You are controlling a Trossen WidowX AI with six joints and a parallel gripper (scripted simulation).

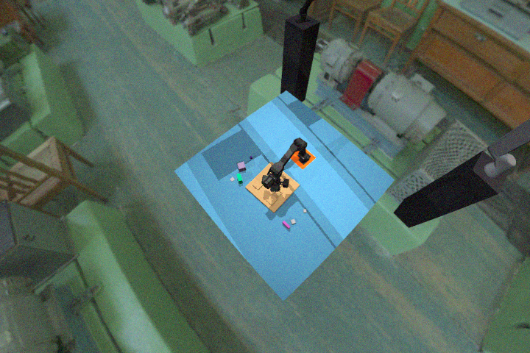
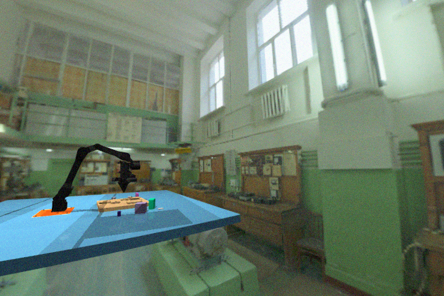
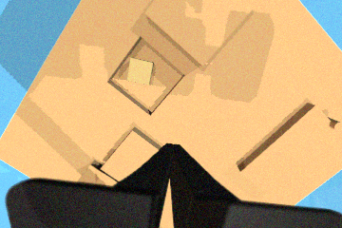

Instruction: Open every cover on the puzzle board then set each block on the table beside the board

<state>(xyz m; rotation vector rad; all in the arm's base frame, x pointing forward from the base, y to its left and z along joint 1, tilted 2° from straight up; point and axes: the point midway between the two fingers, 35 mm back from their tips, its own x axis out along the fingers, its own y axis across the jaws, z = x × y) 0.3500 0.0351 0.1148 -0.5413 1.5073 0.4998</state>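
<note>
My gripper tip is now 2 cm past the tan puzzle board, 3 cm to the left of it and 7 cm above it. The rest, counted from my gripper tip: magenta block 12 cm ahead, 26 cm to the left, 7 cm below; lilac block 7 cm ahead, 31 cm to the right, 6 cm below; green block 14 cm ahead, 24 cm to the right, 6 cm below.
</note>
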